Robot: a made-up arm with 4 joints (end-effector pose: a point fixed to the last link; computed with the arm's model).
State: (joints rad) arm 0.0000 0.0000 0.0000 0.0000
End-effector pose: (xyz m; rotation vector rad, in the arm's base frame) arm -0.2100 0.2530 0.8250 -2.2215 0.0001 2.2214
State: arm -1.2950 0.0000 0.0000 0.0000
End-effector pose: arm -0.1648 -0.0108 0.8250 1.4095 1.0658 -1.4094
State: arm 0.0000 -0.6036 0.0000 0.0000
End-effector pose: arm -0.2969 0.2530 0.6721 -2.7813 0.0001 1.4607
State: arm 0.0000 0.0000 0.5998 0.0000
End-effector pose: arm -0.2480 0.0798 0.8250 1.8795 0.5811 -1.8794
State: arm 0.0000 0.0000 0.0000 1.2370
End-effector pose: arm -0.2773 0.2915 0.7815 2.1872 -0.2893 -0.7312
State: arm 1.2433 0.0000 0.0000 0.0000
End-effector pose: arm 0.0202 0.3704 0.8250 -1.4462 1.0362 1.4462
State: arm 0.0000 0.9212 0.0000 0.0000
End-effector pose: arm 0.0418 0.2530 0.9005 1.0026 -0.0001 -2.9773
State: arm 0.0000 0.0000 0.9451 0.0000
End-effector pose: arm -0.2218 -0.0199 0.8250 1.6534 0.8451 -1.6533
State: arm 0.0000 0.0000 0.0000 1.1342
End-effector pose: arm -0.2731 0.2910 0.7881 2.2153 -0.2717 -0.8477
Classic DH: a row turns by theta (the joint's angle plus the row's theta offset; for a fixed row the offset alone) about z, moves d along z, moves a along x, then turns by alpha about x. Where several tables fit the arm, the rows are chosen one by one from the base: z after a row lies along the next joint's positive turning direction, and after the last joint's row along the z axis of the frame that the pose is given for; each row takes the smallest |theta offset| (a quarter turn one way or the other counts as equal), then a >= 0, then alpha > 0; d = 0 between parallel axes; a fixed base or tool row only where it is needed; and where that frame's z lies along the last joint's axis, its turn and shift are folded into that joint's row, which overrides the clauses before.
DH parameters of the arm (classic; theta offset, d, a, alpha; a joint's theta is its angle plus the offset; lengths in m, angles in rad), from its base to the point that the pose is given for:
base (fixed): -1.4849 0 -0.1516 3.1416
joint 1: -1.4849 -0.609 0.005 1.5708
joint 2: 0 -0.046 0.059 1.5708
joint 3: -0.7273 0.1113 -0.2987 1.2181
joint 4: -1.2725 0.1173 -0.0715 0.8971
tool (fixed): -0.4578 -0.0353 0 0

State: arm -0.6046 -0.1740 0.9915 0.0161
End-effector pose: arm -0.1045 -0.1355 0.7856 1.3336 1.1856 -1.0187
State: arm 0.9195 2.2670 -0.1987 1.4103
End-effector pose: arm 0.3158 0.0533 0.6840 -0.7217 -0.6282 2.8750
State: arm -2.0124 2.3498 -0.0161 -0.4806
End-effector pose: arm -0.2028 0.3658 0.5903 -0.3653 -1.1720 -1.2156
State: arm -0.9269 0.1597 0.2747 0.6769
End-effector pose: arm -0.1900 -0.0133 0.8540 1.6395 1.0153 -0.8381
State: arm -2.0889 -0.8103 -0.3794 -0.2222
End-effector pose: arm -0.0474 -0.1374 0.6674 1.2200 2.0624 -1.1414
